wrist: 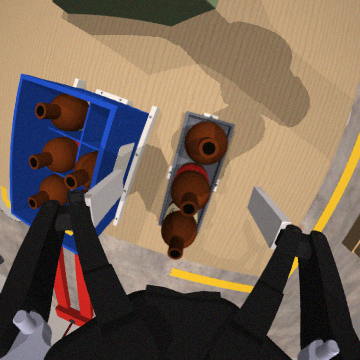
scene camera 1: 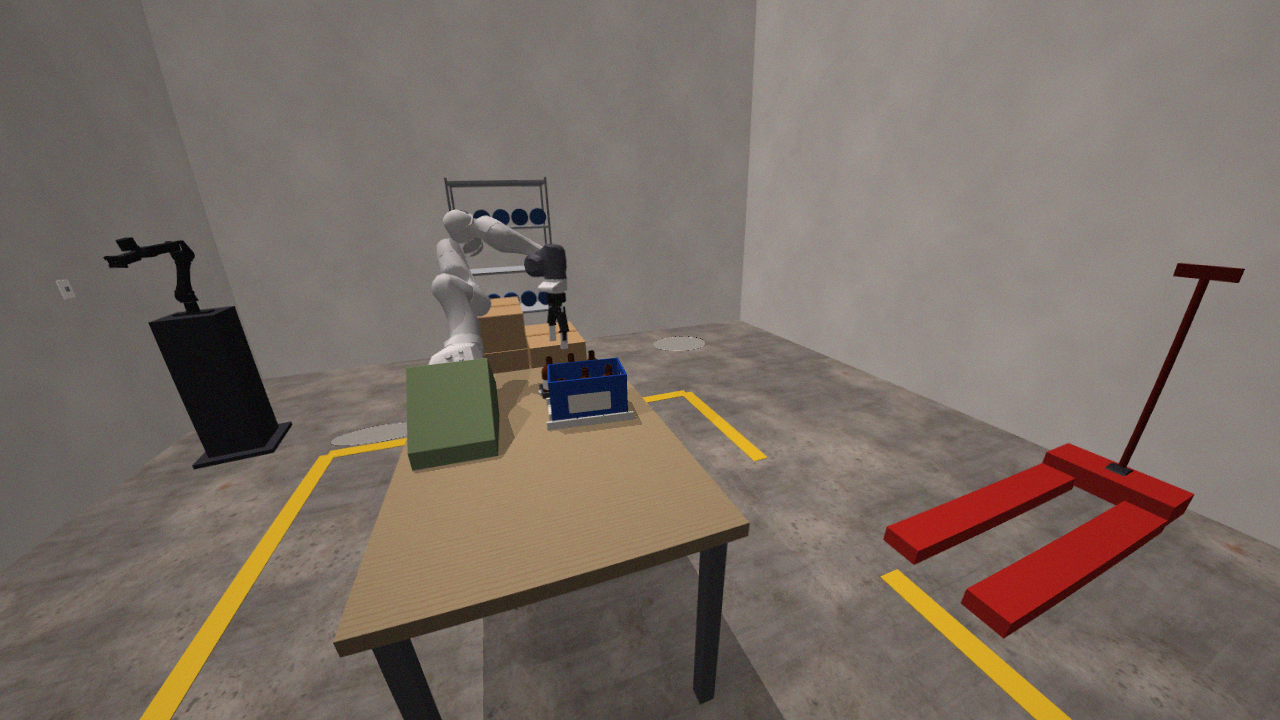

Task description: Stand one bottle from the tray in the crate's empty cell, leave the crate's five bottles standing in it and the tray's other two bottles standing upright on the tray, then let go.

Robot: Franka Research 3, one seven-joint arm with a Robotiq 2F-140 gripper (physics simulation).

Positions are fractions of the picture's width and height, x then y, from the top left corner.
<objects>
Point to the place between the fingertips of my gripper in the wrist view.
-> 0.52,0.53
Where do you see a white strip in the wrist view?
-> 0.43,0.31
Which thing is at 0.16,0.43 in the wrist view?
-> A brown bottle.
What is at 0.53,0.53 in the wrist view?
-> A brown bottle.
</objects>
